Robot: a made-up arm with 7 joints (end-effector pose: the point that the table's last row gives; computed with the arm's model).
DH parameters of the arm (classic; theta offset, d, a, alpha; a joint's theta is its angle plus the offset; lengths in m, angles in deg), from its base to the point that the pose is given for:
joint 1: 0 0.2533 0 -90
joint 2: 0 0 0 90
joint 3: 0 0.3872 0.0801 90
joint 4: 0 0 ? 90
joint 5: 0 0.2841 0 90
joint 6: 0 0 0.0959 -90
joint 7: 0 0.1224 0 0
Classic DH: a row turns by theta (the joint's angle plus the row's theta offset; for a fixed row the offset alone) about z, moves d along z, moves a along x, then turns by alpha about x.
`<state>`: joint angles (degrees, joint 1 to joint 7).
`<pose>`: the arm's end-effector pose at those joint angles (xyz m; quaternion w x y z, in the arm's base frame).
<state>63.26 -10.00 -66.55 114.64 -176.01 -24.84 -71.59</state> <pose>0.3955 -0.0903 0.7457 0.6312 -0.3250 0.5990 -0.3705</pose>
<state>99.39 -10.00 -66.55 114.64 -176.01 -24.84 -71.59</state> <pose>0.3727 0.1602 0.7457 0.7149 -0.4947 0.4687 -0.1565</pose>
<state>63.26 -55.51 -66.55 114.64 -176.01 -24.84 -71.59</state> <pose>0.2243 -0.4300 0.6678 0.7985 -0.0172 0.5705 -0.1913</pose>
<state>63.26 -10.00 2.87 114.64 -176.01 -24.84 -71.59</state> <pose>0.1271 0.3218 0.7893 0.7650 -0.5984 0.2379 -0.0059</pose>
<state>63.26 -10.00 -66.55 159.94 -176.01 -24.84 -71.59</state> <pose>0.2161 -0.1153 0.9583 0.7808 -0.1350 0.3258 -0.5158</pose>
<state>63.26 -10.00 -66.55 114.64 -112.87 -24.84 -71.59</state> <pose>0.3605 0.0163 0.8376 0.8162 -0.1135 0.5588 0.0937</pose>
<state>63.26 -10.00 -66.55 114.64 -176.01 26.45 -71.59</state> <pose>0.4143 -0.1198 0.8757 0.7843 -0.0844 0.3016 -0.5355</pose>
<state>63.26 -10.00 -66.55 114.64 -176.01 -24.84 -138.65</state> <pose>0.3955 -0.0903 0.7457 0.3215 -0.6018 0.3198 -0.6575</pose>
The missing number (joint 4, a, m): 0.0643
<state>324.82 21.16 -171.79 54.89 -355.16 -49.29 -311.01</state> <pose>-0.2480 0.1131 0.7847 0.8724 -0.2993 -0.3502 0.1632</pose>
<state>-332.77 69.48 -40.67 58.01 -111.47 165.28 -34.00</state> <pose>0.4927 -0.0642 0.2440 0.6497 -0.1881 -0.1224 -0.7263</pose>
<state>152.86 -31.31 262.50 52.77 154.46 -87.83 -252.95</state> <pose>0.2570 0.0874 0.4090 0.0957 -0.2682 -0.9154 0.2844</pose>
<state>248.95 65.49 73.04 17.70 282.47 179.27 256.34</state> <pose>0.0255 -0.3114 0.2268 0.5207 -0.0287 -0.5162 0.6794</pose>
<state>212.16 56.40 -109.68 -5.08 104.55 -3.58 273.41</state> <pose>0.0441 0.0801 0.3468 0.1364 0.6653 0.5683 0.4646</pose>
